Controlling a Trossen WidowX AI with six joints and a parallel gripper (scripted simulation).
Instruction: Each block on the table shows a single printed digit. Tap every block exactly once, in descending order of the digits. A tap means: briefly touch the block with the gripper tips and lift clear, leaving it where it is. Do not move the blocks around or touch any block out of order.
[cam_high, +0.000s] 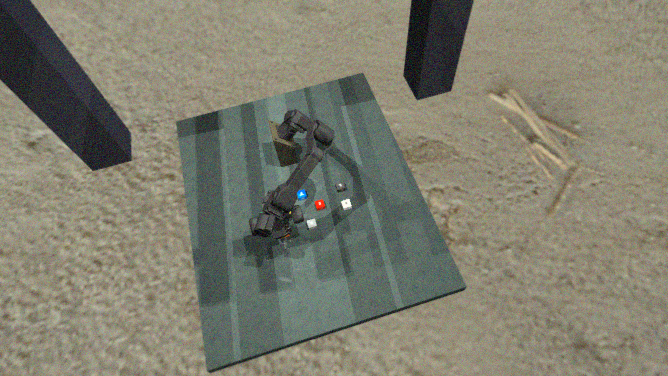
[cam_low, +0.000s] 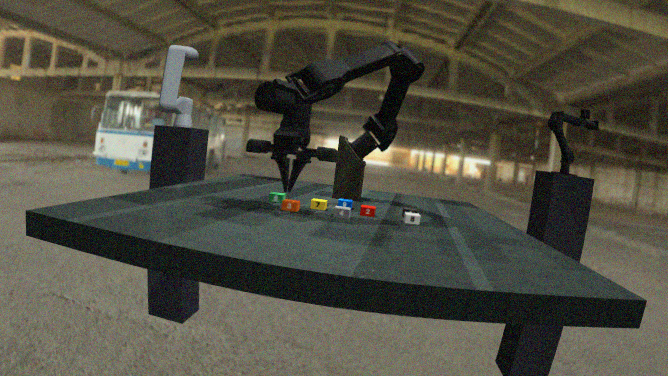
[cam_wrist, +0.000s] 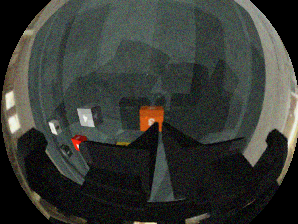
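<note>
My gripper tip is 30 mm above the orange block and 10 mm to the right of it. Also, from my gripper tip: yellow block: 80 mm behind, 60 mm to the left, 30 mm below; grey block: 120 mm to the left, 30 mm below; green block: 90 mm behind, 40 mm to the right, 30 mm below.
</note>
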